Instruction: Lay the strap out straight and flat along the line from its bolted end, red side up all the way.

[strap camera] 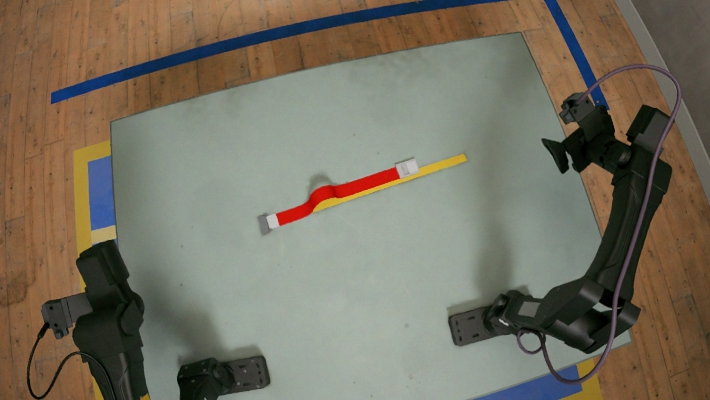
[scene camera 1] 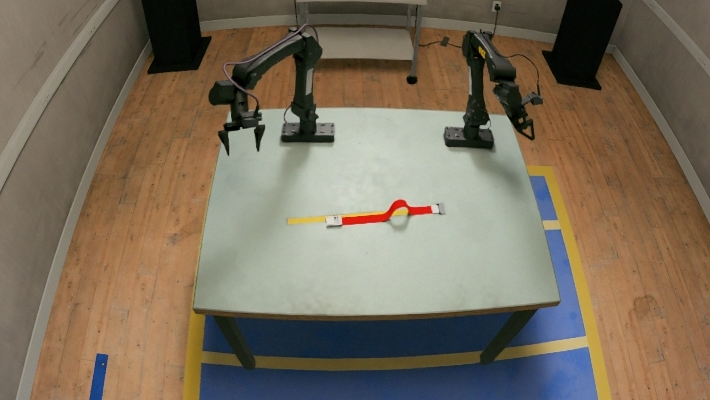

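The strap (scene camera 1: 365,219) (strap camera: 367,183) shows red from its grey bolted end (scene camera 1: 441,208) (strap camera: 263,224) to its white free end piece (scene camera 1: 334,220) (strap camera: 407,168). A raised hump (scene camera 1: 398,204) (strap camera: 321,192) stands nearer the bolted end. The yellow line (scene camera 1: 306,221) (strap camera: 445,163) runs beneath and beside the strap and shows past the white piece, which partly overlaps it. My right gripper (scene camera 1: 243,152) (strap camera: 555,155) is open, empty and raised near the table's side, away from the strap. My left gripper (scene camera 1: 531,137) is open and away from the strap; its fingers are hidden in the strap camera.
The pale green table (scene camera 1: 375,280) (strap camera: 350,300) carries both arm bases, the right arm's base (scene camera 1: 320,133) (strap camera: 465,329) and the left arm's base (scene camera 1: 455,138) (strap camera: 250,374). A wheeled cart (scene camera 1: 370,45) and two black stands (scene camera 1: 172,30) (scene camera 1: 582,40) stand behind the table.
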